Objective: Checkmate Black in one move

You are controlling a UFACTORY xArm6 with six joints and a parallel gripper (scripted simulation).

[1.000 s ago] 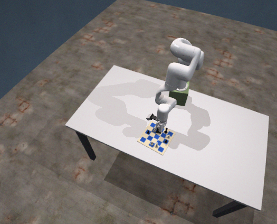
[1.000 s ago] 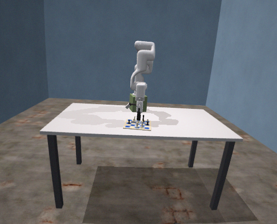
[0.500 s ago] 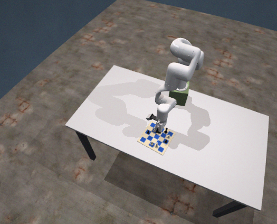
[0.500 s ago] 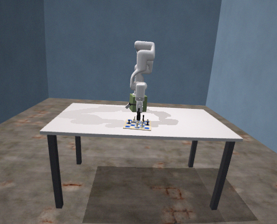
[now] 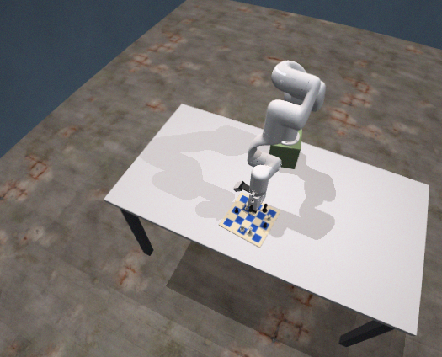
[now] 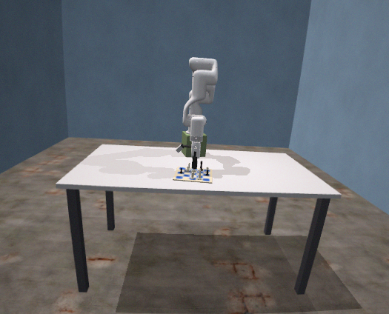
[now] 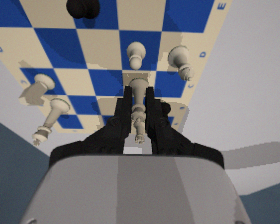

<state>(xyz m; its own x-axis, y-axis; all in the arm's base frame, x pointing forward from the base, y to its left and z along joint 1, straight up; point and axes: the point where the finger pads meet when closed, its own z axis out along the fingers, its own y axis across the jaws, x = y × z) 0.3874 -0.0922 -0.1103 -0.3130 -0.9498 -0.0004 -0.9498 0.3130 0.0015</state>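
My gripper is now 20 mm past the tall black piece, 50 mm to the right of it and 10 mm above it. Round my hand: cream chessboard 40 mm ahead, 10 mm to the right, 50 mm below.
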